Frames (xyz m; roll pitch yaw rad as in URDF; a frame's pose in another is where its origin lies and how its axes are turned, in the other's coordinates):
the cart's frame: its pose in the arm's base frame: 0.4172 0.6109 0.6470 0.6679 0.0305 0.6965
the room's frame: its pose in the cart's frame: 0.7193 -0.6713 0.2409 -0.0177 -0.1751 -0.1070
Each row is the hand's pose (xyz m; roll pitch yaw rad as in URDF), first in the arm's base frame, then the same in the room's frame.
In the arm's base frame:
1: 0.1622 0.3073 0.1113 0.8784 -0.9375 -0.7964
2: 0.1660 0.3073 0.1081 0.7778 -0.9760 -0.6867
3: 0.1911 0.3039 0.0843 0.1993 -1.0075 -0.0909
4: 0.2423 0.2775 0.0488 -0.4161 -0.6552 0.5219
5: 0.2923 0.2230 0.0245 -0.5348 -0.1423 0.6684
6: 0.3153 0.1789 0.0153 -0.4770 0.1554 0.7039
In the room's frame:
1: -1.2089 0.1670 -0.4207 -0.6111 -1.3772 0.1113
2: -1.2057 0.1636 -0.4223 -0.8007 -1.3152 0.2944
3: -1.1864 0.1367 -0.4330 -1.0580 -0.9995 0.4906
4: -1.1558 0.0763 -0.4338 -1.1514 -0.4701 0.4103
5: -1.1394 0.0038 -0.4108 -1.1601 0.0158 0.1908
6: -1.1410 -0.0415 -0.3883 -1.1245 0.2768 0.0414

